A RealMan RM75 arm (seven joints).
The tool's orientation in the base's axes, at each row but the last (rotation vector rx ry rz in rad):
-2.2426 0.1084 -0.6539
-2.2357 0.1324 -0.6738
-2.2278 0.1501 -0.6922
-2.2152 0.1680 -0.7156
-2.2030 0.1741 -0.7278
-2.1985 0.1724 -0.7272
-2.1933 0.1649 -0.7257
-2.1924 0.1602 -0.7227
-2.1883 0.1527 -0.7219
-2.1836 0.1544 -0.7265
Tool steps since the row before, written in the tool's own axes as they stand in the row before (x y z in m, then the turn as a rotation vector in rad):
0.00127 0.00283 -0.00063 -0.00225 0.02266 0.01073
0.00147 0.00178 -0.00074 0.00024 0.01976 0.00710
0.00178 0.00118 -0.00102 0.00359 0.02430 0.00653
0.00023 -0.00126 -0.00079 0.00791 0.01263 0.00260
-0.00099 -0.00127 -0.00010 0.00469 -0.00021 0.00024
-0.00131 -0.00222 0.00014 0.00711 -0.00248 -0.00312
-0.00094 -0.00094 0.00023 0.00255 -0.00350 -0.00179
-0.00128 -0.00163 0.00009 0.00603 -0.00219 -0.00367
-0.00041 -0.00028 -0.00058 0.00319 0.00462 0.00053
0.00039 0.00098 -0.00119 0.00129 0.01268 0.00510
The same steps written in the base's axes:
0.00115 -0.00273 -0.00113 0.00614 -0.00786 -0.02311
0.00109 -0.00215 -0.00024 0.00609 -0.00901 -0.01796
0.00110 -0.00204 0.00048 0.00912 -0.01356 -0.01947
-0.00037 0.00027 0.00143 0.00934 -0.00960 -0.00704
-0.00101 0.00114 0.00054 0.00398 -0.00133 0.00211
-0.00125 0.00204 0.00097 0.00387 -0.00284 0.00659
-0.00076 0.00110 0.00015 0.00071 0.00029 0.00462
-0.00121 0.00158 0.00058 0.00272 -0.00301 0.00617
-0.00069 -0.00006 0.00032 0.00352 -0.00380 -0.00224
-0.00020 -0.00158 0.00005 0.00548 -0.00545 -0.01134

